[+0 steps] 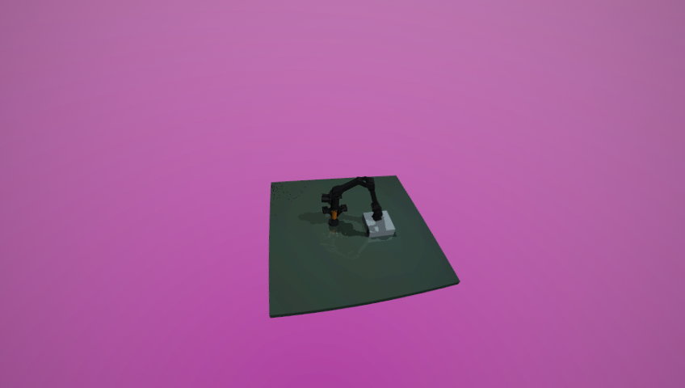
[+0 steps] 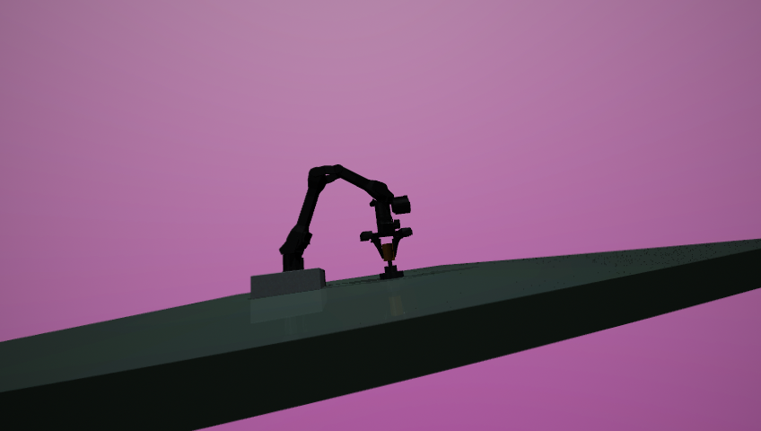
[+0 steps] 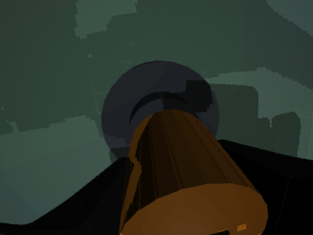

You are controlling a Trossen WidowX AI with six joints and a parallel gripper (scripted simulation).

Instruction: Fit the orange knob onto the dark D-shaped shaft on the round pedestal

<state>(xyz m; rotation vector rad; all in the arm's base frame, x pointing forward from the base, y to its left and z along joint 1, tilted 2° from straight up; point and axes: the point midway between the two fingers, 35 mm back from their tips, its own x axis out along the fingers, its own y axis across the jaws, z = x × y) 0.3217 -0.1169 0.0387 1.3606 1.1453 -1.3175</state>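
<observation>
My gripper tip is 2 cm below the orange knob. From my gripper tip the other things lie so: round dark pedestal (4 cm below).
</observation>
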